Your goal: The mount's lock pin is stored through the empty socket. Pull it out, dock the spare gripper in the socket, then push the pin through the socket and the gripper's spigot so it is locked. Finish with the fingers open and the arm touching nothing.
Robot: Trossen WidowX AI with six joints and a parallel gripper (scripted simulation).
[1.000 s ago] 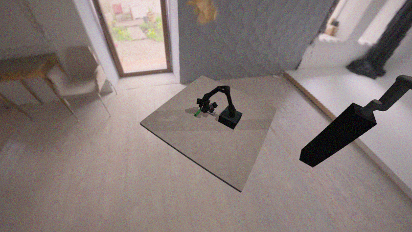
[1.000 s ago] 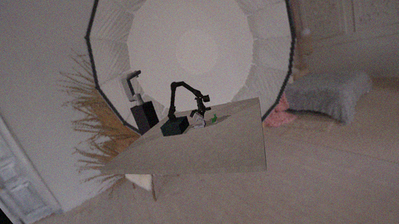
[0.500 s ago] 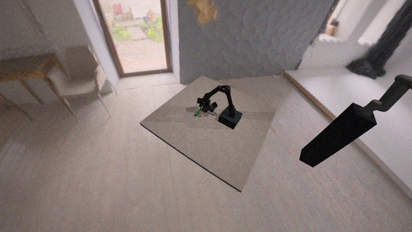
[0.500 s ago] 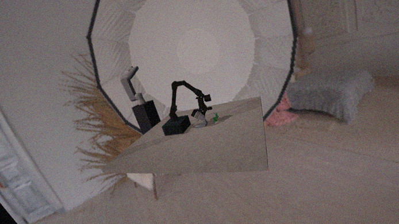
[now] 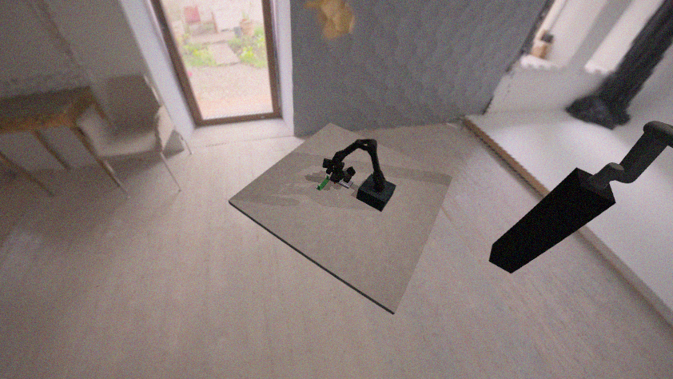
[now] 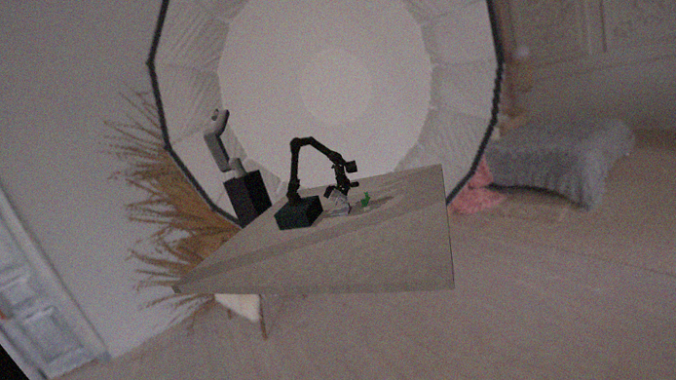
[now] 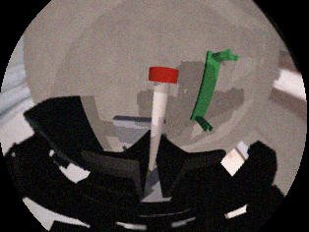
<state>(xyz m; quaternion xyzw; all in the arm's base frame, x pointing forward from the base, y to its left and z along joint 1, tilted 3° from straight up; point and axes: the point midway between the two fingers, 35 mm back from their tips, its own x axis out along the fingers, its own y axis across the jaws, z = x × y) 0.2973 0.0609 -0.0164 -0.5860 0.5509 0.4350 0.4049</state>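
Right now my gripper tip is 5 cm to the left of the grey mount. The rest, counted from my gripper tip: spare gripper 6 cm above, 5 cm to the right, 3 cm behind; then green strip 10 cm ahead, 7 cm to the left, 3 cm below.
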